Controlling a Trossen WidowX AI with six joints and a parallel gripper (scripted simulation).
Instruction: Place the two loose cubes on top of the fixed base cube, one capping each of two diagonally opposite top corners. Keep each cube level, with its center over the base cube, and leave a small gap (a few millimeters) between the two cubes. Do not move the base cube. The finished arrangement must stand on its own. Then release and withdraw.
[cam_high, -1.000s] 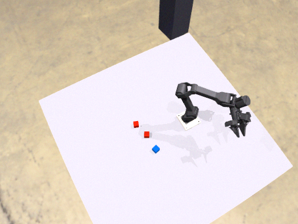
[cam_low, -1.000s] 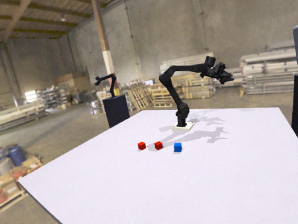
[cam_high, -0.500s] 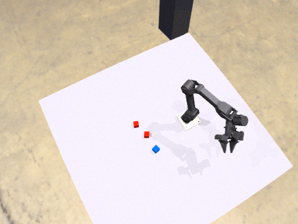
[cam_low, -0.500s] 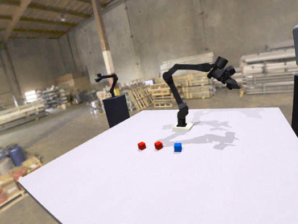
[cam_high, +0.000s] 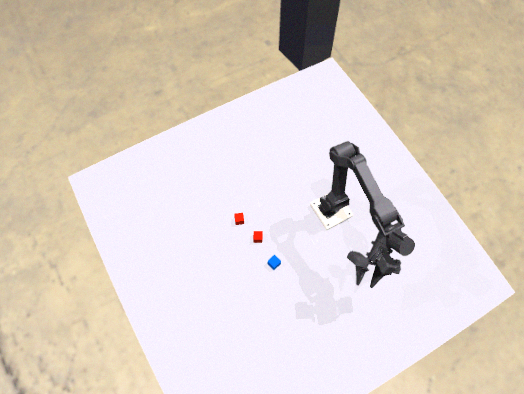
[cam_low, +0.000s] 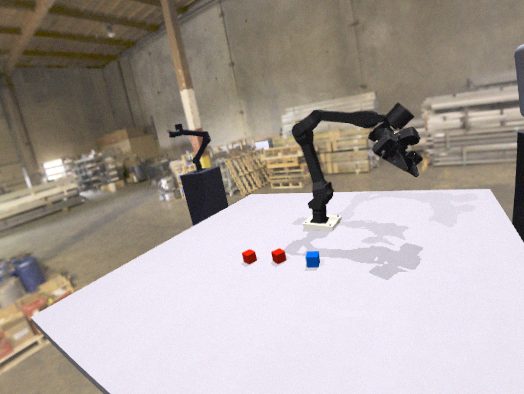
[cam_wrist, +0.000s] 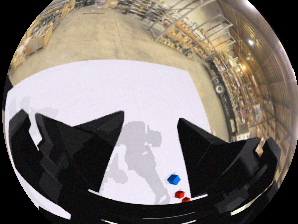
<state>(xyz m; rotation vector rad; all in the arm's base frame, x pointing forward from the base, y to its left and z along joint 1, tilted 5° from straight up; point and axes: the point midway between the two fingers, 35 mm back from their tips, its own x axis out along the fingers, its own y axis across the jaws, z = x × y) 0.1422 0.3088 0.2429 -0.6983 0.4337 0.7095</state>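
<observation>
My gripper tip is 140 mm short of the blue base cube, 290 mm to the left of it and 210 mm above it. Also, from my gripper tip: red cube (140 mm ahead, 500 mm to the right, 210 mm below).
</observation>
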